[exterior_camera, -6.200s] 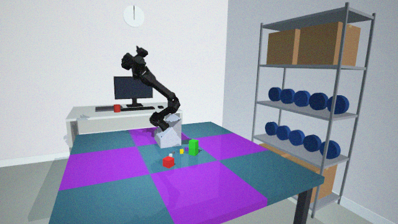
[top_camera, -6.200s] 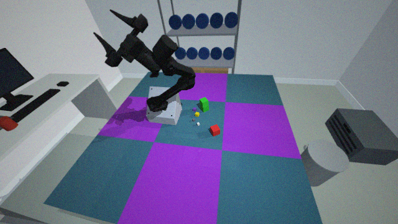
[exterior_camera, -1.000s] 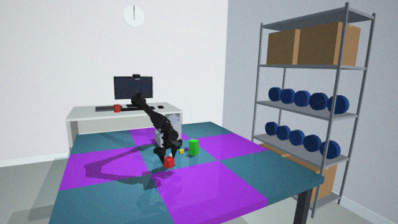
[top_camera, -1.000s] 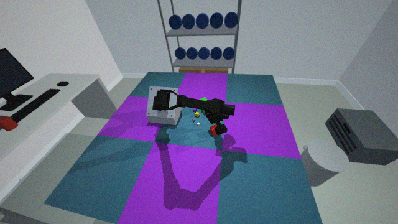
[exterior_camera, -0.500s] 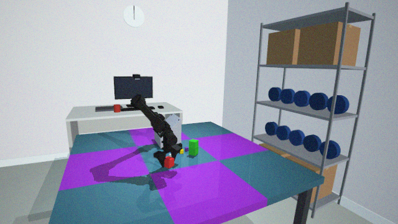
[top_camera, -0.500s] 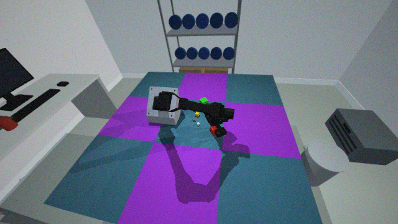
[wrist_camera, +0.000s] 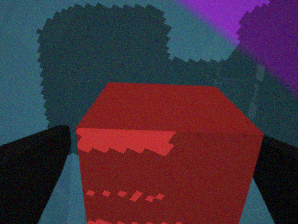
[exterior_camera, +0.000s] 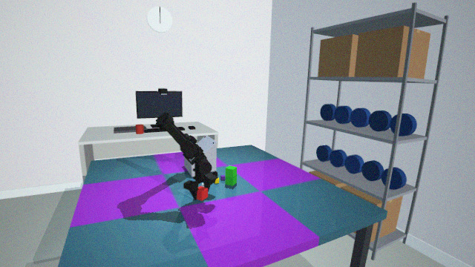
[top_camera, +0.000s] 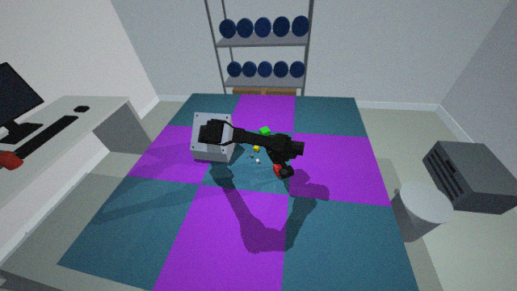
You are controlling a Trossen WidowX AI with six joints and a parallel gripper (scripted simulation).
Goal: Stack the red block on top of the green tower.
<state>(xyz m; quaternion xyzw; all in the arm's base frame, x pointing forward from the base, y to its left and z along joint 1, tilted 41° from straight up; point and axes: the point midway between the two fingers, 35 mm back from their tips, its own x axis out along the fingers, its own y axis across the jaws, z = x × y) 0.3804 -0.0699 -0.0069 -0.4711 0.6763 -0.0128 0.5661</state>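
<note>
Now: gripper tip 20 cm past the purple block and 17 cm to the right of it. Also, from my gripper tip: white block (13 cm behind, 4 cm to the left); then grey block (17 cm behind, 6 cm to the left); then red block (2 cm above).
</note>
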